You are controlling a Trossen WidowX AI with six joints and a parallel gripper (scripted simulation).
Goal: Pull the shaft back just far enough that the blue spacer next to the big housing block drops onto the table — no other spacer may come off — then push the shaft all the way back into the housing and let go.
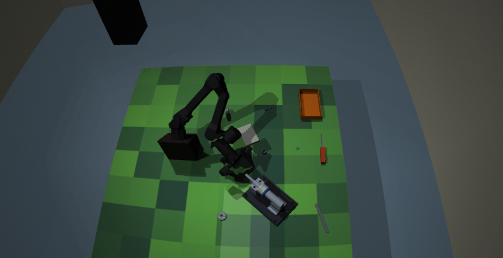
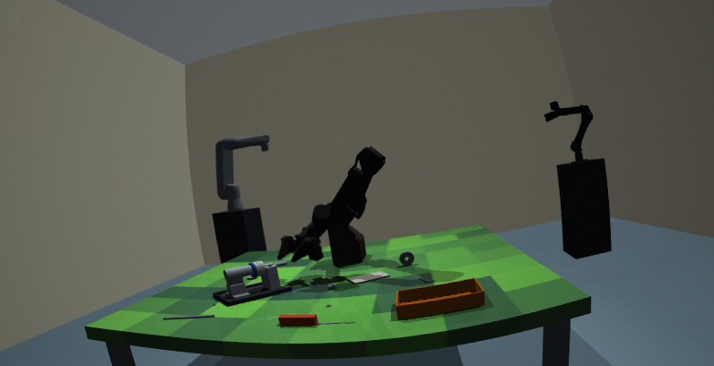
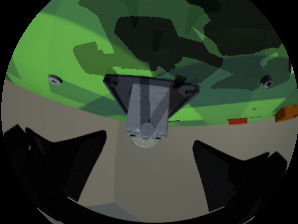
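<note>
The shaft lies 60 mm ahead of my gripper tip, 50 mm to the right of it and 10 mm below it. From my gripper tip the other things lie so: white plate 40 mm behind, 270 mm to the left, 90 mm below; blue spacer 100 mm ahead, 80 mm to the right, 10 mm below; red-handled screwdriver 370 mm ahead, 220 mm to the left, 80 mm below.
</note>
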